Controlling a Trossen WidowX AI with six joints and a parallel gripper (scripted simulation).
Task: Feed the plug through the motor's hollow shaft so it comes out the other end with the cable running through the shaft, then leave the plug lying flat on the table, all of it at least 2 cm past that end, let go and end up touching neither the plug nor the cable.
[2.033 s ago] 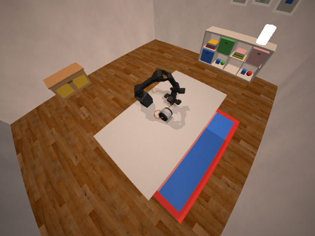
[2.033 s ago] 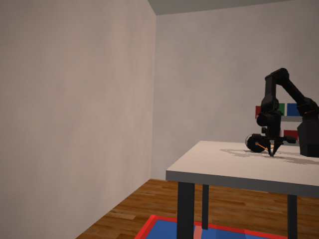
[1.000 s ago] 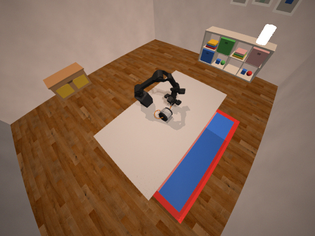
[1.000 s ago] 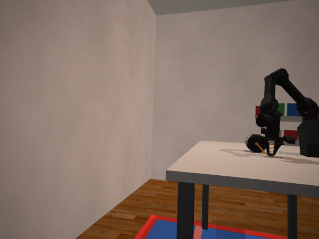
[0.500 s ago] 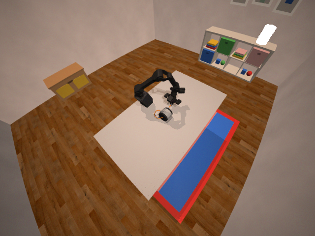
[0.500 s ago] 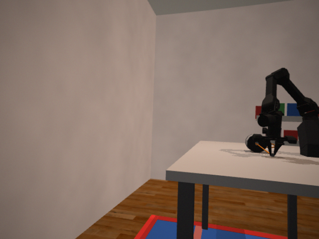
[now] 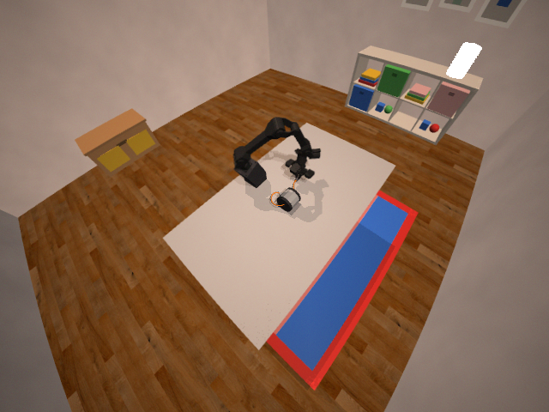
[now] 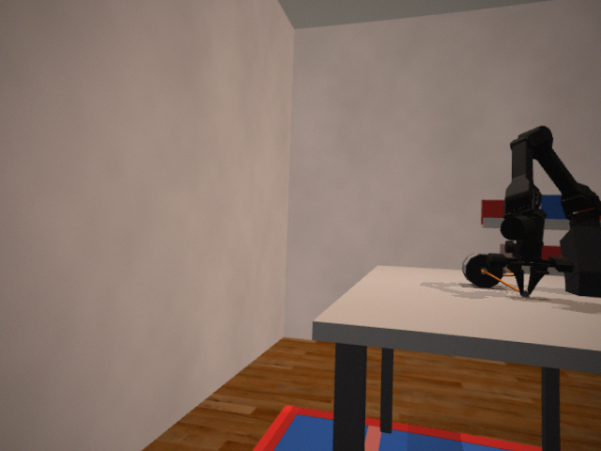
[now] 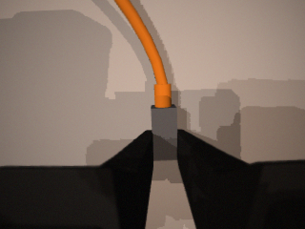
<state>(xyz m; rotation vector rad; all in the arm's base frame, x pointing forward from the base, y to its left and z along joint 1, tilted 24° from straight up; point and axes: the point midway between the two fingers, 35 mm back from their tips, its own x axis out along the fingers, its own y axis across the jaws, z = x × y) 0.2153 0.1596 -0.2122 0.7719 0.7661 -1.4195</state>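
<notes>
The grey plug lies 10 mm to the right of my hand and 30 mm below it.
</notes>
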